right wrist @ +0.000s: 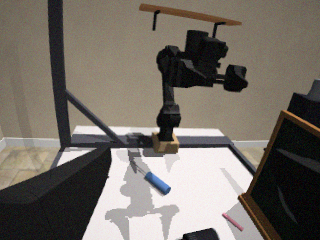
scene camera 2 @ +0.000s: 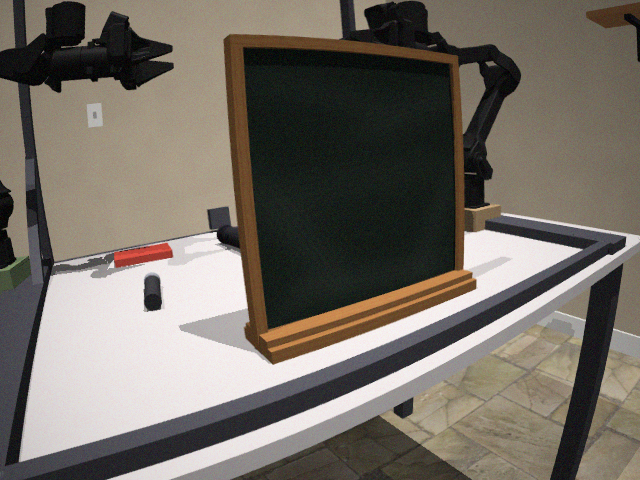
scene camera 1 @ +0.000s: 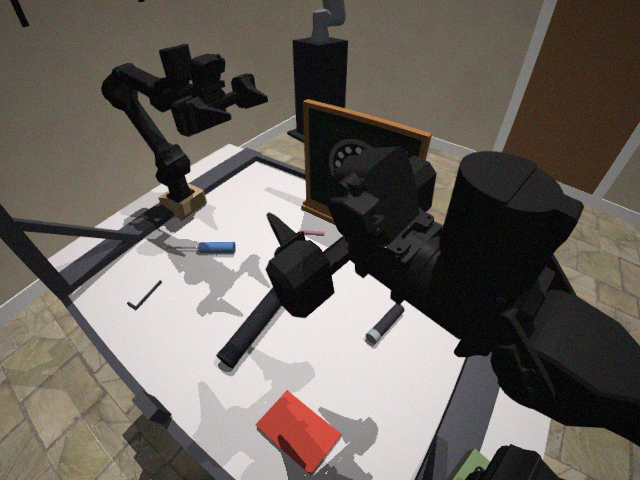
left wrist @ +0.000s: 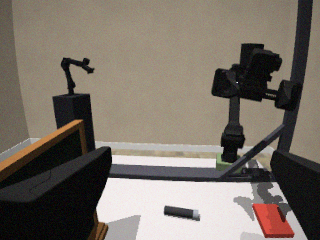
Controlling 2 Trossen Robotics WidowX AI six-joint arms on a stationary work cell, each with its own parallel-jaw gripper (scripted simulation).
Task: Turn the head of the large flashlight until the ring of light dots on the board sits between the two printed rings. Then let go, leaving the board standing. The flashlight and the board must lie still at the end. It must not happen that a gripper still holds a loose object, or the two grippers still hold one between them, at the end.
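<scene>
In scene camera 1 I can see my left gripper (scene camera 1: 249, 107) together with my right gripper (scene camera 1: 303, 193). Scene camera 2 gives me a red block (scene camera 2: 134, 256), and with it my left gripper (scene camera 2: 333, 40) and my right gripper (scene camera 2: 173, 57). The left wrist view shows my right gripper (left wrist: 263, 96), my left gripper (left wrist: 192, 156) and the red block (left wrist: 267, 214). From the right wrist view I see my left gripper (right wrist: 227, 82) and my right gripper (right wrist: 192, 155), but in the right wrist view the block is out of frame.
</scene>
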